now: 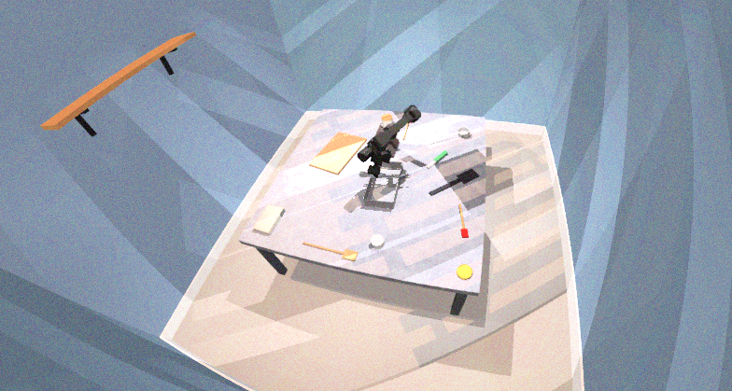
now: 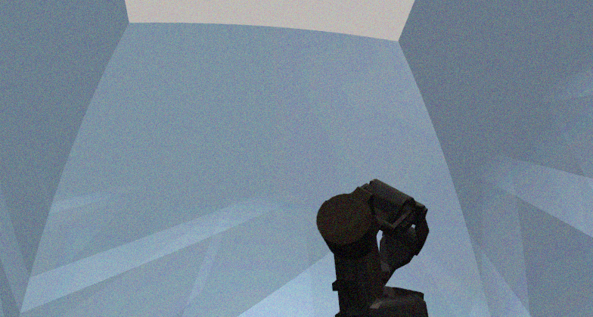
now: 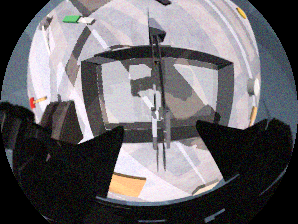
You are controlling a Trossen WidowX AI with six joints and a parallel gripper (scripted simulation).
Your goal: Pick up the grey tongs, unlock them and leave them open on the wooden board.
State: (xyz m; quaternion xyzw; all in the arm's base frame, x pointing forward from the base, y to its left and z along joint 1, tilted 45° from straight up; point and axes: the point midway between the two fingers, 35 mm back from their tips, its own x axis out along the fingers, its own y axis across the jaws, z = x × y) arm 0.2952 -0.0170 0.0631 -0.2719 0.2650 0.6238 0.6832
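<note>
The grey roasting tin lies 70 mm below my gripper tip, 30 mm to the left of it and 20 mm ahead of it. From my gripper tip the other things lie so: green-handled tool: 310 mm to the left, 210 mm behind, 90 mm below; then wooden board: 340 mm to the right, 250 mm behind, 90 mm below; then black spatula: 430 mm to the left, 90 mm below, 50 mm behind.
</note>
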